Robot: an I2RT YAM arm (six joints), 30 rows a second.
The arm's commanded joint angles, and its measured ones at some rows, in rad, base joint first. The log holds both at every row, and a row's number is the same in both.
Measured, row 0: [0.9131 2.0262 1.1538 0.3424 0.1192 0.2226]
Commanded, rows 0 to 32: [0.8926 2.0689 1.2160 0.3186 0.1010 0.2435]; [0.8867 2.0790 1.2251 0.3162 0.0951 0.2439]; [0.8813 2.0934 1.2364 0.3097 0.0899 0.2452]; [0.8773 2.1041 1.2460 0.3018 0.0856 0.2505]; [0.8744 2.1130 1.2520 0.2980 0.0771 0.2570]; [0.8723 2.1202 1.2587 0.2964 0.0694 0.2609]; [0.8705 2.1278 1.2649 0.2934 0.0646 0.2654]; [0.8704 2.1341 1.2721 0.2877 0.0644 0.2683]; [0.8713 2.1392 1.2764 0.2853 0.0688 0.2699]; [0.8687 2.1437 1.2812 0.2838 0.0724 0.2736]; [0.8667 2.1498 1.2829 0.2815 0.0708 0.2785]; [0.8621 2.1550 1.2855 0.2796 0.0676 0.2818]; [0.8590 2.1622 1.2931 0.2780 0.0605 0.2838]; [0.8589 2.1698 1.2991 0.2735 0.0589 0.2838]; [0.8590 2.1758 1.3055 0.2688 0.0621 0.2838]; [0.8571 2.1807 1.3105 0.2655 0.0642 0.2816]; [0.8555 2.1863 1.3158 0.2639 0.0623 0.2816]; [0.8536 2.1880 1.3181 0.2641 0.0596 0.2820]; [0.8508 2.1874 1.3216 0.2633 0.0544 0.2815]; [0.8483 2.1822 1.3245 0.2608 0.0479 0.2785]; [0.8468 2.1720 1.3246 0.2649 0.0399 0.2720]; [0.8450 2.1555 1.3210 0.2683 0.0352 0.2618]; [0.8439 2.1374 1.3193 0.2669 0.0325 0.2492]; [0.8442 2.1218 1.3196 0.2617 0.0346 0.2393]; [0.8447 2.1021 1.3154 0.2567 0.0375 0.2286]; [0.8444 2.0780 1.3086 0.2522 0.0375 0.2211]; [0.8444 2.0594 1.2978 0.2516 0.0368 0.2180]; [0.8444 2.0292 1.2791 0.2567 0.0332 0.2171]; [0.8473 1.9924 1.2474 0.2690 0.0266 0.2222]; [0.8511 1.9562 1.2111 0.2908 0.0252 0.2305]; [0.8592 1.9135 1.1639 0.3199 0.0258 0.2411]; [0.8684 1.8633 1.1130 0.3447 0.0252 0.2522]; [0.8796 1.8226 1.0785 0.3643 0.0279 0.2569]
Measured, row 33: [0.8543 1.9221 1.1458 0.2958 0.0345 0.2413]
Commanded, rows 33 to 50: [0.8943 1.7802 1.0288 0.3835 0.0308 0.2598]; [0.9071 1.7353 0.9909 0.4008 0.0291 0.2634]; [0.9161 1.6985 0.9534 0.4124 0.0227 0.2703]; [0.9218 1.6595 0.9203 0.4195 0.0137 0.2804]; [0.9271 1.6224 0.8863 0.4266 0.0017 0.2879]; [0.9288 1.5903 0.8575 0.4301 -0.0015 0.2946]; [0.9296 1.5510 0.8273 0.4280 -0.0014 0.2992]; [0.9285 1.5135 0.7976 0.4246 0.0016 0.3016]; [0.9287 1.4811 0.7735 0.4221 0.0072 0.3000]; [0.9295 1.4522 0.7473 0.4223 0.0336 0.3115]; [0.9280 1.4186 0.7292 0.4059 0.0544 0.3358]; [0.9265 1.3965 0.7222 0.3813 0.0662 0.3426]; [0.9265 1.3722 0.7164 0.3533 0.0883 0.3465]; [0.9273 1.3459 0.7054 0.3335 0.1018 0.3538]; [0.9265 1.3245 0.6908 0.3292 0.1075 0.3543]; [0.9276 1.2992 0.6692 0.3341 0.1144 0.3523]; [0.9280 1.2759 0.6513 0.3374 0.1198 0.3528]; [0.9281 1.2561 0.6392 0.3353 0.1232 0.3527]
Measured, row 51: [0.9272 1.2945 0.6727 0.3573 0.0795 0.3405]
